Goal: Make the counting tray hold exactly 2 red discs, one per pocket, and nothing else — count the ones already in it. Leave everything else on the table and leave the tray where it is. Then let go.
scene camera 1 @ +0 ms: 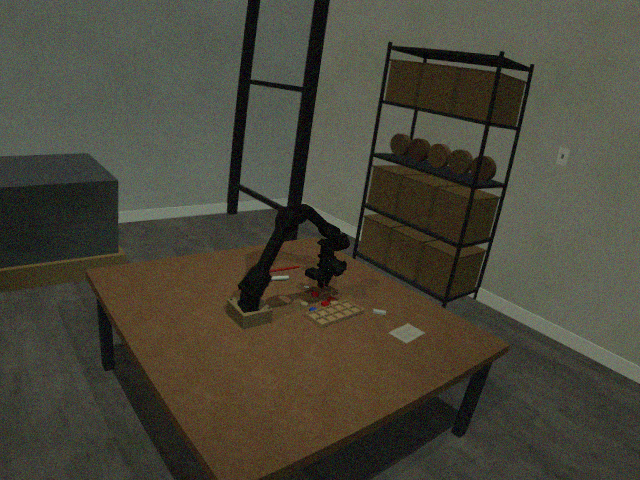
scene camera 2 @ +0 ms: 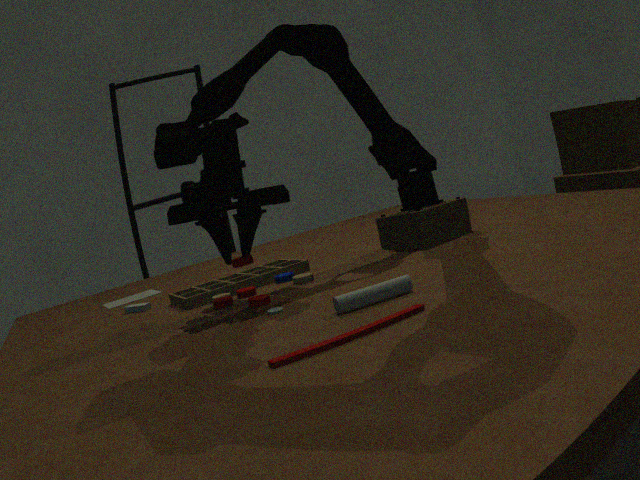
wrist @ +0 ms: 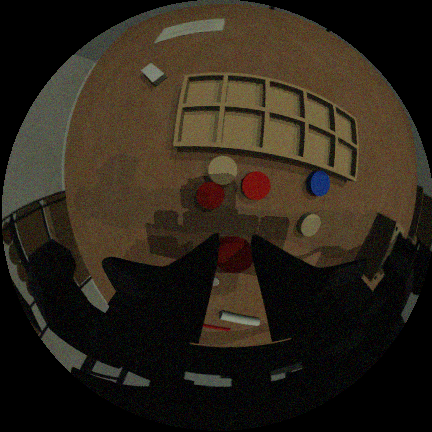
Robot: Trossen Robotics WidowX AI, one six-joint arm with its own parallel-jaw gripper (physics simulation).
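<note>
My gripper (scene camera 2: 237, 258) (wrist: 235, 238) is shut on a red disc (scene camera 2: 242, 262) (wrist: 234, 257), held above the table on the near side of the tray in the wrist view. The tan counting tray (scene camera 1: 343, 318) (scene camera 2: 199, 299) (wrist: 220, 148) lies flat, with two rows of pockets; no disc shows in its pockets in the wrist view. Loose red discs stand outside it: one (scene camera 2: 222, 302) (wrist: 210, 195) beside a beige disc, another (scene camera 2: 246, 292) (wrist: 256, 185) to its right in the wrist view, and a third (scene camera 2: 259, 299) that I cannot make out separately in the wrist view.
Near the tray are a blue disc (scene camera 2: 283, 277) (wrist: 320, 183) and beige discs (wrist: 222, 166) (wrist: 310, 225). A small pale disc (scene camera 2: 275, 310), a white cylinder (scene camera 2: 372, 294) and a red stick (scene camera 2: 346, 335) lie farther off. A white block (wrist: 152, 73) and paper sheet (scene camera 1: 407, 333) lie beyond the tray's other end.
</note>
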